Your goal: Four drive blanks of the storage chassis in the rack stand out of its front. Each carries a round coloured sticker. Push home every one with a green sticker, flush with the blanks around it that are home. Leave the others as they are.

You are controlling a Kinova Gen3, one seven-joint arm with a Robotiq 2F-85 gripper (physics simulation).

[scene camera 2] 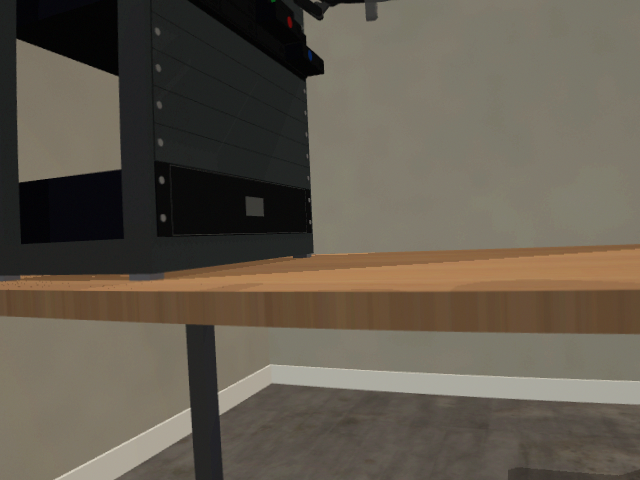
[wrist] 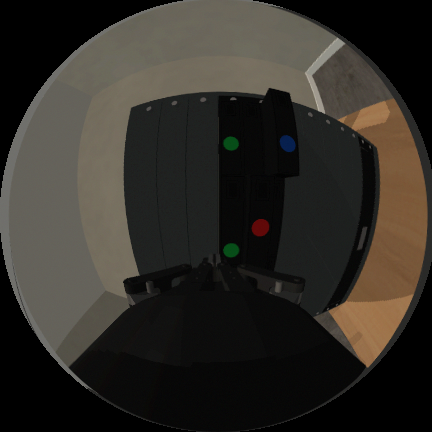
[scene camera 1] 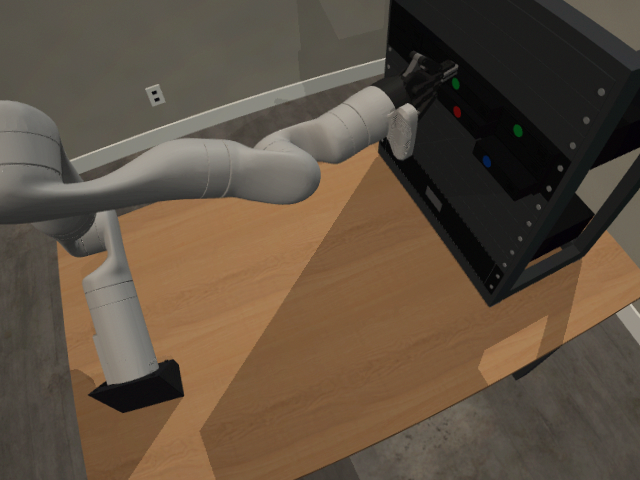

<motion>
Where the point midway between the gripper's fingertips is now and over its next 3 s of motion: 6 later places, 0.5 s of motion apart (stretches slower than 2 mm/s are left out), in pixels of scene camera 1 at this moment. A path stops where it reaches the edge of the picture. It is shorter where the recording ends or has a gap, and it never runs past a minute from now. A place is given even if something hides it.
My gripper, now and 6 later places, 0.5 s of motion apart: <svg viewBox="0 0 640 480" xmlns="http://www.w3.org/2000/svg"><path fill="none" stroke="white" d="M453 66L458 64L464 62L464 63L452 70L435 81L429 85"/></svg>
</motion>
